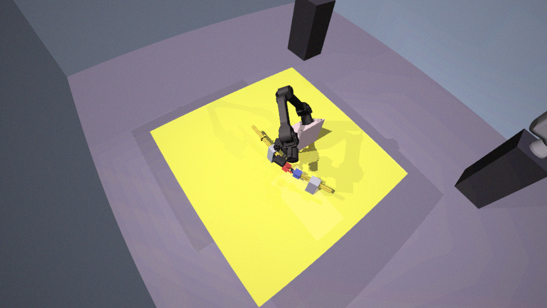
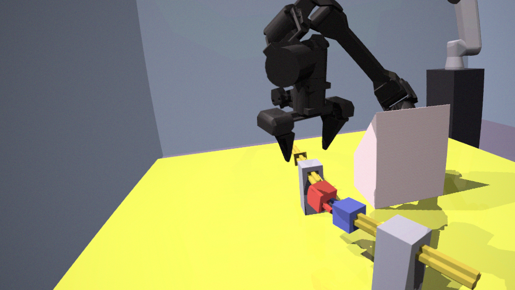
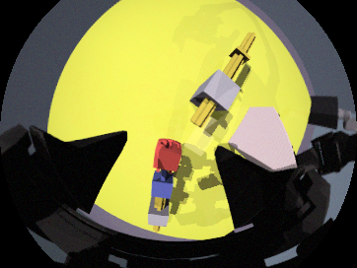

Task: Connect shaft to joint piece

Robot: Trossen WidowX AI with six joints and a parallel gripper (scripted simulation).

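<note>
My gripper tip is 7 cm above the red joint piece, 4 cm to the right of it and 2 cm past it.
</note>
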